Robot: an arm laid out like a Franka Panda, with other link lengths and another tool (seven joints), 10 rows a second.
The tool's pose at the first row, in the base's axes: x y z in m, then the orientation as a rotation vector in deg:
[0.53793 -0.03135 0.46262 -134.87 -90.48 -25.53]
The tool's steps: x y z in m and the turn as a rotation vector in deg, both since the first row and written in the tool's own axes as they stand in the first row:
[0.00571 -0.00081 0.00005 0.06 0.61 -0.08]
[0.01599 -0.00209 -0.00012 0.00 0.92 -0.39]
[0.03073 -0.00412 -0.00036 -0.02 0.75 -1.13]
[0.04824 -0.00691 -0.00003 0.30 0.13 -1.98]
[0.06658 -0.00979 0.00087 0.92 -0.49 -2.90]
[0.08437 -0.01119 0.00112 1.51 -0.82 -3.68]
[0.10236 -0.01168 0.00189 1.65 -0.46 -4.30]
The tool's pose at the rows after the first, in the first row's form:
[0.53923 -0.02621 0.46489 -134.41 -90.30 -26.17]
[0.54170 -0.01712 0.46921 -134.06 -90.56 -26.63]
[0.54507 -0.00402 0.47540 -133.66 -91.55 -26.62]
[0.54879 0.01193 0.48222 -133.19 -92.83 -25.83]
[0.55277 0.02883 0.48884 -132.44 -94.15 -24.78]
[0.55787 0.04447 0.49577 -131.63 -95.16 -24.06]
[0.56393 0.06014 0.50225 -130.88 -95.73 -24.46]

